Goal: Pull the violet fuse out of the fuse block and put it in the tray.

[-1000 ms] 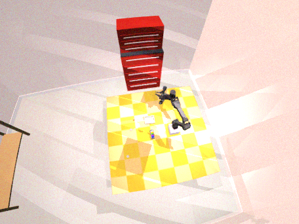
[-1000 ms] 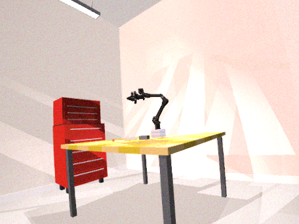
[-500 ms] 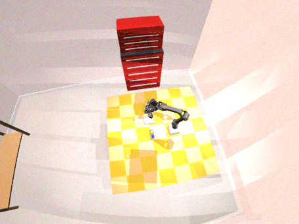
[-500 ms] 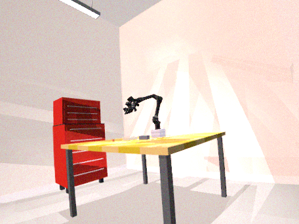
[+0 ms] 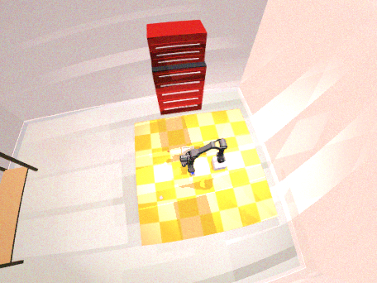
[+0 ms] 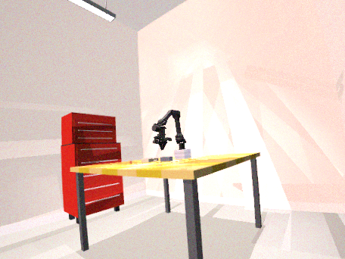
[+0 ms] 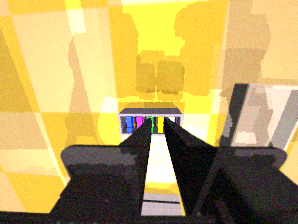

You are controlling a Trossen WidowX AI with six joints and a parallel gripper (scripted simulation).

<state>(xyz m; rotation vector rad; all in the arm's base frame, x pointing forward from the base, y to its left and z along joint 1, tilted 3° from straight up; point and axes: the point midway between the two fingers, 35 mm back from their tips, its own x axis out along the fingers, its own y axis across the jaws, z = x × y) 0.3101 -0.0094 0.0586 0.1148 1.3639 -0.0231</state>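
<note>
The violet fuse lies 3 cm behind my gripper tip, 3 cm to the left of it and 7 cm below it.
</note>
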